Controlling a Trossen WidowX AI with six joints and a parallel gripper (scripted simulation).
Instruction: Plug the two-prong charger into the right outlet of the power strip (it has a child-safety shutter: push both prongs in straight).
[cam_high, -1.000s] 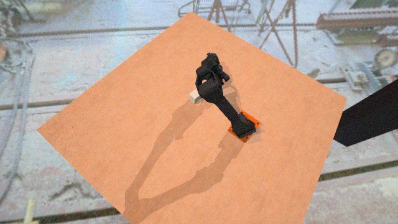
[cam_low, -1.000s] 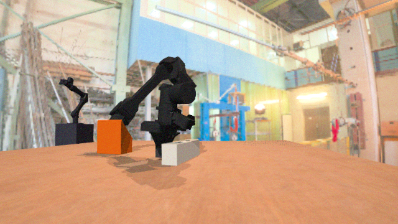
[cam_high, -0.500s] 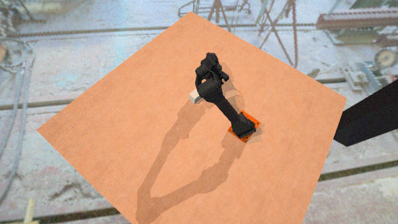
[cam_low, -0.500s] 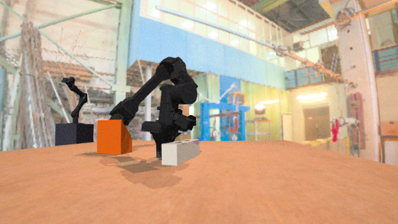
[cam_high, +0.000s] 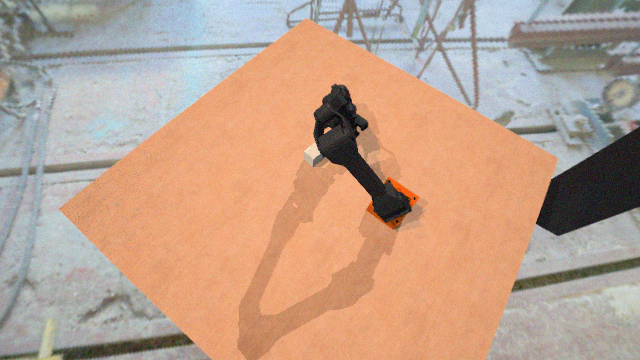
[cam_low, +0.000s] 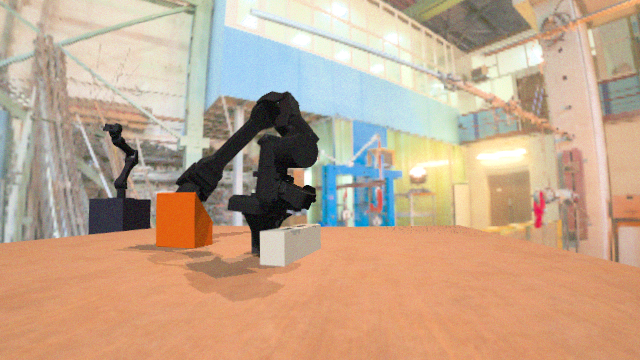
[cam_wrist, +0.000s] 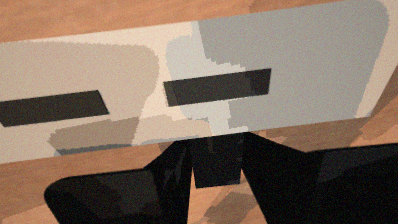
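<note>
Right now my gripper tip is 20 mm short of the two-prong charger and 10 mm below it.
</note>
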